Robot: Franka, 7 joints.
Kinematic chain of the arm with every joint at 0, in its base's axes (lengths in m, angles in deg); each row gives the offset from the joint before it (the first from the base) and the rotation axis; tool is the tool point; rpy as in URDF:
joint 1: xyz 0 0 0.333 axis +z
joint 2: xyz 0 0 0 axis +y
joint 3: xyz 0 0 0.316 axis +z
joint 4: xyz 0.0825 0 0 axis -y
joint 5: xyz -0.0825 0 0.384 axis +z
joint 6: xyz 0 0 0 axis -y
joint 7: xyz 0.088 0 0 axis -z
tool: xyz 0 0 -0.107 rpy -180 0 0
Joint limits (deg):
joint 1: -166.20..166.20
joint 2: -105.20..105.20
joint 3: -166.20..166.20
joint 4: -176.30..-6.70
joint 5: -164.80..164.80
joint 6: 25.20..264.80
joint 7: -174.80..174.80
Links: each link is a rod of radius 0.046 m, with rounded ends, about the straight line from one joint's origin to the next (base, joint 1, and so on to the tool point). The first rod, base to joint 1, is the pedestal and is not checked.
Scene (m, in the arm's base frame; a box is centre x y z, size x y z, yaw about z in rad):
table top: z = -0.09
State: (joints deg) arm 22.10 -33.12 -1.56 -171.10 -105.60 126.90 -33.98
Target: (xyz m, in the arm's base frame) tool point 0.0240 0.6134 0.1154
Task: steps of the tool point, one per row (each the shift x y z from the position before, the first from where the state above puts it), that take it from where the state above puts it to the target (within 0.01 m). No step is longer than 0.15 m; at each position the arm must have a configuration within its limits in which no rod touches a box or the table.
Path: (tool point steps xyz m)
1: 0.0271 0.0887 -0.0007
2: 0.0004 0.1048 -0.0174
3: -0.0328 0.1089 -0.0324
4: -0.0660 0.0996 -0.0441
5: -0.0942 0.0792 -0.0519
6: -0.1126 0.0509 -0.0562

